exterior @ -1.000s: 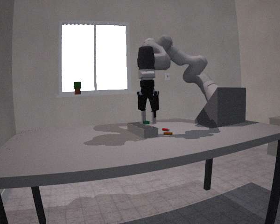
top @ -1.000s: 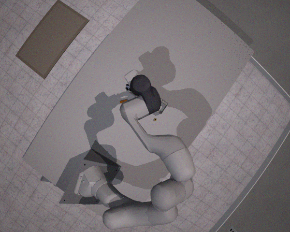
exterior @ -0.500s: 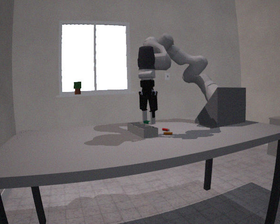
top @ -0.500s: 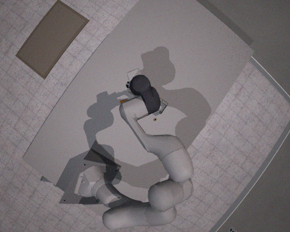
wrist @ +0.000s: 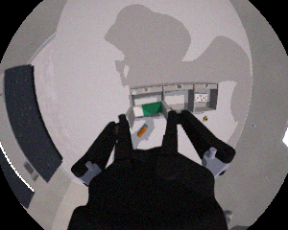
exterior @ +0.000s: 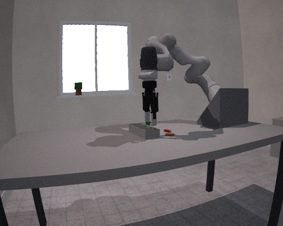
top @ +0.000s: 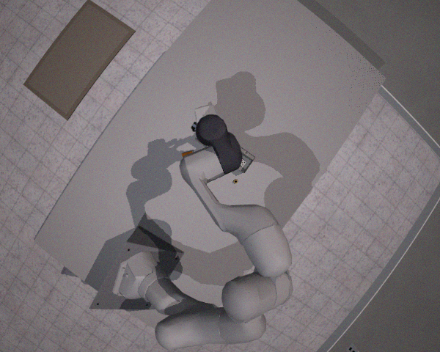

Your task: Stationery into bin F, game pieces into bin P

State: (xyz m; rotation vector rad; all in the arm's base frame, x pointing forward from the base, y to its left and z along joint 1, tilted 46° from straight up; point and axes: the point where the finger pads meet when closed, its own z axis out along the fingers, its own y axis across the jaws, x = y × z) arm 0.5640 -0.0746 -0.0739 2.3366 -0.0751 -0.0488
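Right now my hand is 100 mm past the orange piece, 40 mm to the right of it and 90 mm above it. The rest, counted from my hand: red piece (150 mm behind, 50 mm to the right, 90 mm below); then small green item (10 mm to the left, 30 mm below); then white spotted piece (20 mm behind, 170 mm to the right, 90 mm below).
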